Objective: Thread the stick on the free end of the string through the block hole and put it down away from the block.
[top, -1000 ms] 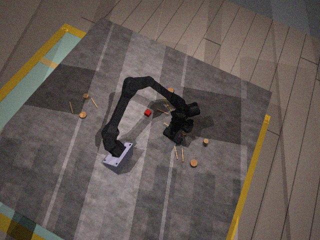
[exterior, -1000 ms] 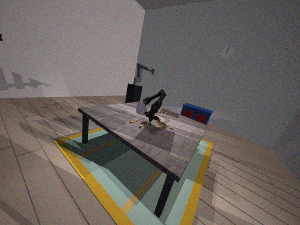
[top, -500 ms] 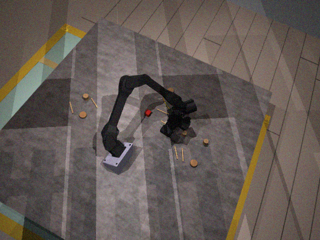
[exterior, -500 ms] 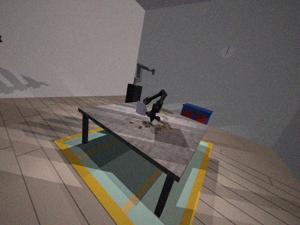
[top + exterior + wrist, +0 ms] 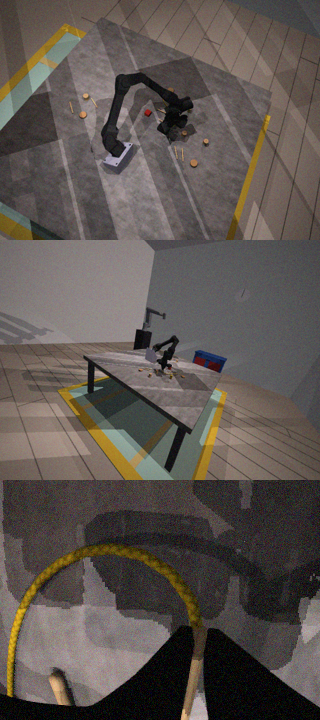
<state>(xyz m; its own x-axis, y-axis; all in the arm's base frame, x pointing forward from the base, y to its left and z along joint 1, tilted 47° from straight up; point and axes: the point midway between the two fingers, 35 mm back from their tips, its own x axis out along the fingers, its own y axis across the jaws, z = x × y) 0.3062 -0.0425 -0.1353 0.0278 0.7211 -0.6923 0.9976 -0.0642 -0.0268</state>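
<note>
Right now the red block is 140 mm to the left of my gripper tip. The rest, counted from my gripper tip: round wooden block 100 mm to the right; yellow block 160 mm ahead, 50 mm to the right; round wooden button 220 mm ahead, 110 mm to the left, 10 mm below.
</note>
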